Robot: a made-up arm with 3 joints. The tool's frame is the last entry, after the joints.
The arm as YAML. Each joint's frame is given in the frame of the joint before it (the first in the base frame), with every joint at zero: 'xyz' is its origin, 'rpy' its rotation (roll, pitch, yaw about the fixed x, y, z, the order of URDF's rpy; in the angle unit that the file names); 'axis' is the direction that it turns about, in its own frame. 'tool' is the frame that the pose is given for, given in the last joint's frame.
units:
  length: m
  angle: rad
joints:
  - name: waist
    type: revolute
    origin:
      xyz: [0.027, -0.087, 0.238]
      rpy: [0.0, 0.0, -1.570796]
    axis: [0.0, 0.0, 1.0]
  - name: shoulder
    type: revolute
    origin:
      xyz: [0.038, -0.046, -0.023]
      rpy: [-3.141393, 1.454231, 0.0]
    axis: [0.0, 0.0, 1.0]
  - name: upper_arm
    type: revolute
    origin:
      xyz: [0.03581, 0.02, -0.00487]
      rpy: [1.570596, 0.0, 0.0]
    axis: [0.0, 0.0, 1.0]
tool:
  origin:
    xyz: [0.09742, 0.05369, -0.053]
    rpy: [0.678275, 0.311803, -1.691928]
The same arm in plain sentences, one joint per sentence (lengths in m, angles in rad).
The arm has three revolute joints in a row. What follows holds with every joint at zero, and every direction is one of the base frame's. Joint 1 sits 0.0270 m along +x and 0.0870 m along -y and 0.2380 m along +z from the base frame's origin and rotates about +z. Joint 2 sits 0.0460 m along -x and 0.0380 m along -y and 0.0230 m along -z from joint 1 and rotates about the direction (0.0002, 0.993214, -0.116302). Joint 3 sits 0.0200 m along -x and 0.0090 m along -y and 0.0350 m along -z from joint 2 and rotates about +x. The tool frame, which is the frame that the pose is given for, sits 0.0530 m along -x and 0.0420 m along +y and 0.1030 m along -z from joint 3; its axes are the base frame's turned by roll -0.8183, pitch -0.2260 and yaw -1.8910 rad (as in URDF: about the fixed x, then y, then z).
